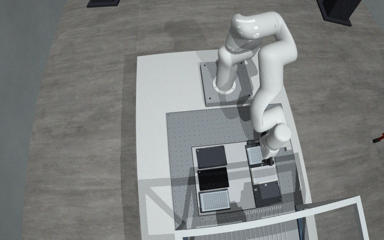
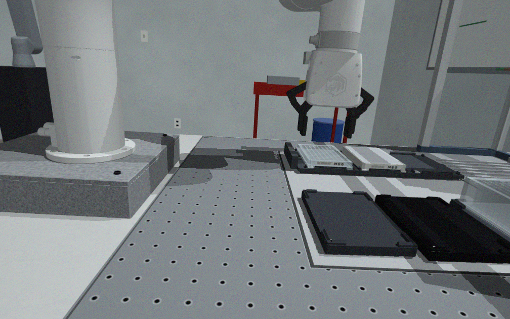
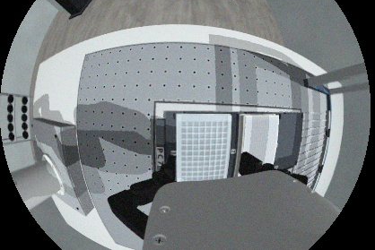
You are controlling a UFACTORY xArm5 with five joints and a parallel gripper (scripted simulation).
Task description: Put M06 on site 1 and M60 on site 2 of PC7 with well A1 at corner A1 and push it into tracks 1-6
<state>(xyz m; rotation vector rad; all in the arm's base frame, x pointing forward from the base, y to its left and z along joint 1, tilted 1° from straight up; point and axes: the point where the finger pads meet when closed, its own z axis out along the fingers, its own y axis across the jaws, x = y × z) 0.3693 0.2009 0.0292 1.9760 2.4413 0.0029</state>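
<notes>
My hand is 50 mm above the plate M06. Round my hand: plate nest S1: 250 mm to the right, 60 mm below, 30 mm ahead; plate carrier PC7: 100 mm ahead, 50 mm below, 20 mm to the left; plate nest S2: 230 mm to the right, 140 mm ahead, 60 mm below.
</notes>
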